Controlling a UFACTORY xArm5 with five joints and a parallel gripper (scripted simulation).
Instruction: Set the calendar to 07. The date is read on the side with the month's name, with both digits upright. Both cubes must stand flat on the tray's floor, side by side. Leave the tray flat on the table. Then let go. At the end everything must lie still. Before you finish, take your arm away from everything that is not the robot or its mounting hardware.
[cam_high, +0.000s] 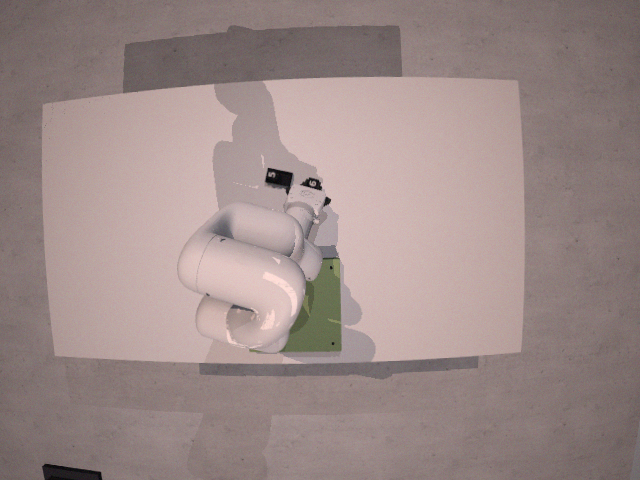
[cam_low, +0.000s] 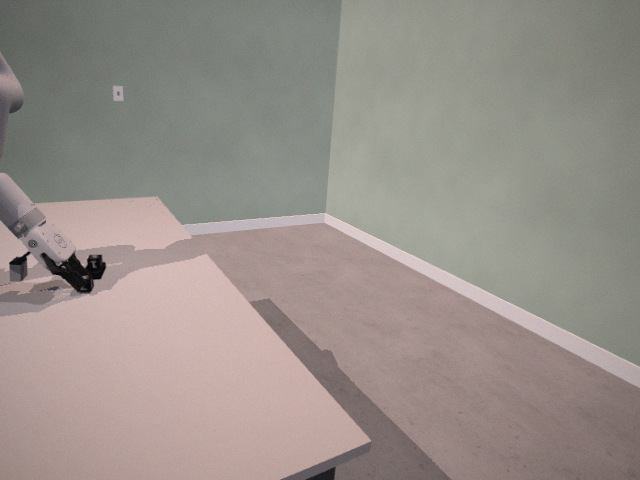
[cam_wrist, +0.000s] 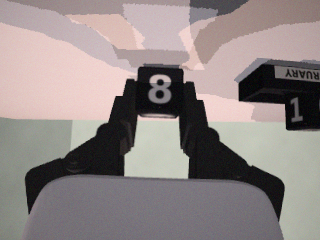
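The black calendar tray is 4 cm ahead of my hand, 10 cm to the left of it and 3 cm below it. The rest, counted from my hand: black cube 1 cm ahead, 2 cm below.
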